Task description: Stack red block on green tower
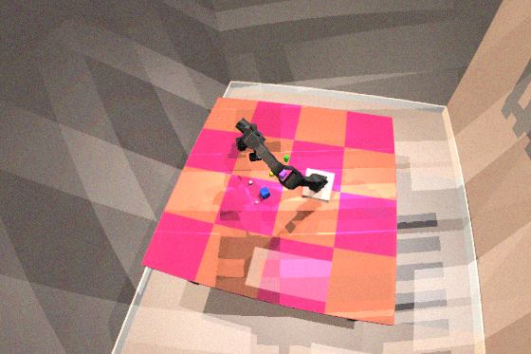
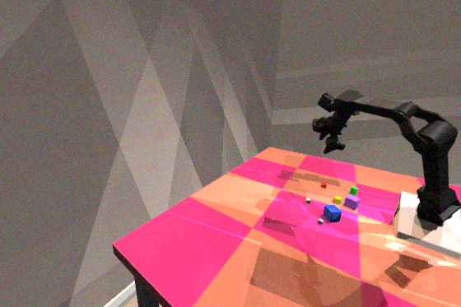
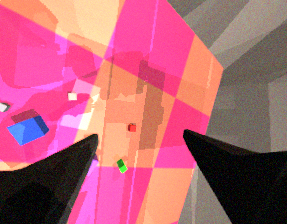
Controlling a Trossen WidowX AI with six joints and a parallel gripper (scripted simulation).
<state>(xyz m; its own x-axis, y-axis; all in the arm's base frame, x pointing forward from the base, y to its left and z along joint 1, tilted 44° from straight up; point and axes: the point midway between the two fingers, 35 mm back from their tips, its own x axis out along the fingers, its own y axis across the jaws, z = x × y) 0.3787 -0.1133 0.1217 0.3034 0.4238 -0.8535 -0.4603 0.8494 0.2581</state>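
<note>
My gripper tip is 20 mm past the red block, 110 mm to the left of it and 240 mm above it. Round my gripper tip: blue cube: 100 mm behind, 130 mm to the left, 230 mm below; then yellow cube: 100 mm behind, 10 mm to the right, 240 mm below; then purple cube: 150 mm behind, 20 mm to the right, 230 mm below.
</note>
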